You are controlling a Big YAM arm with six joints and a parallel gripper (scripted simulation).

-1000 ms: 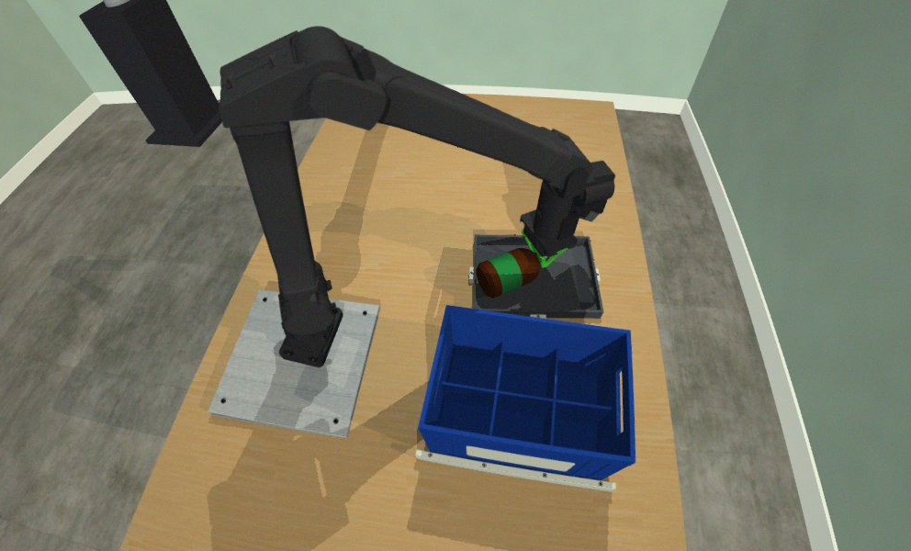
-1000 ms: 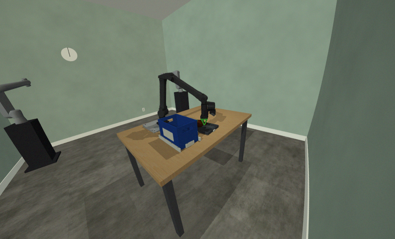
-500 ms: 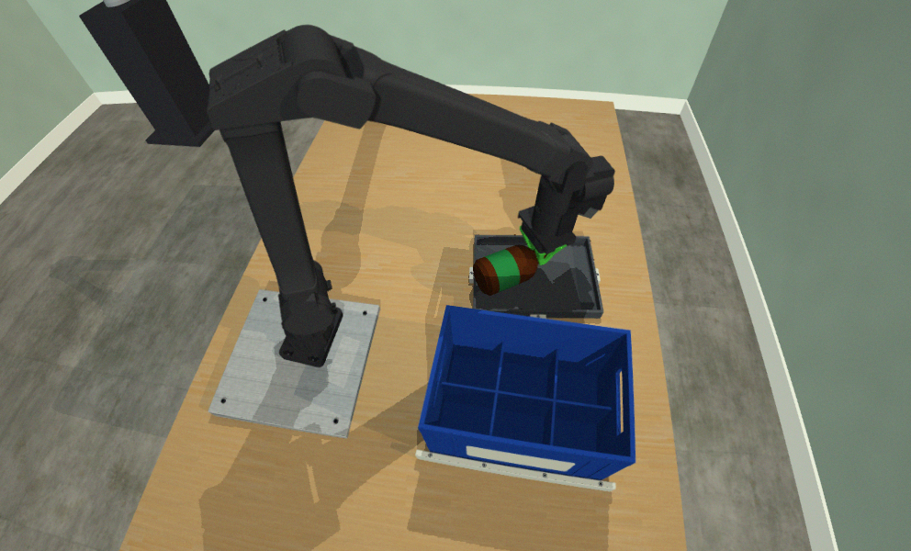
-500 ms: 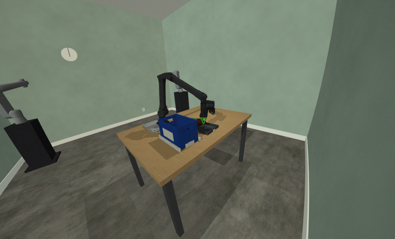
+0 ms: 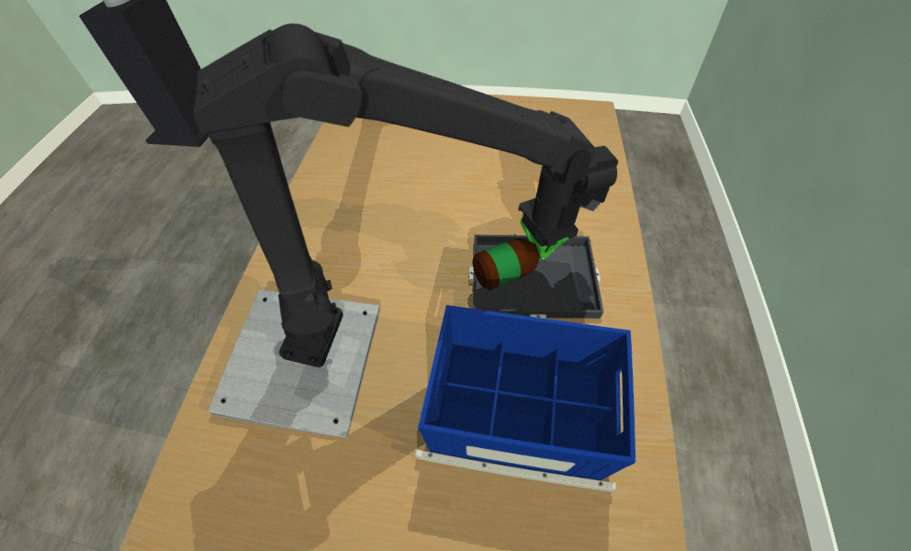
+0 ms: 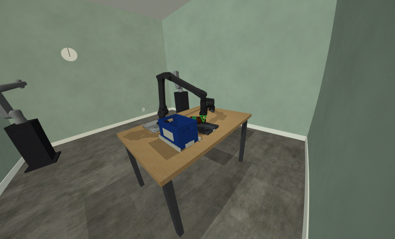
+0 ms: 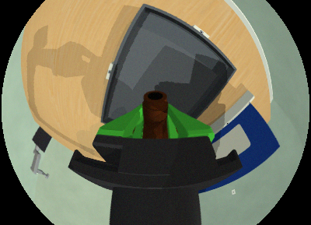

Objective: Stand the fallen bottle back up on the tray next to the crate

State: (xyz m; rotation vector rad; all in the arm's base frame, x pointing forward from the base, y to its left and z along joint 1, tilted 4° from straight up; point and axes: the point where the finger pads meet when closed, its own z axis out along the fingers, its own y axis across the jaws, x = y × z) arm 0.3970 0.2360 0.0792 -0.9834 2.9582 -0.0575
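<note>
The brown bottle lies 40 mm behind my hand and 30 mm to the right of it. The rest, counted from my hand: blue crate: 300 mm to the right, 10 mm above; dark grey tray: 10 mm to the right, 60 mm below.
</note>
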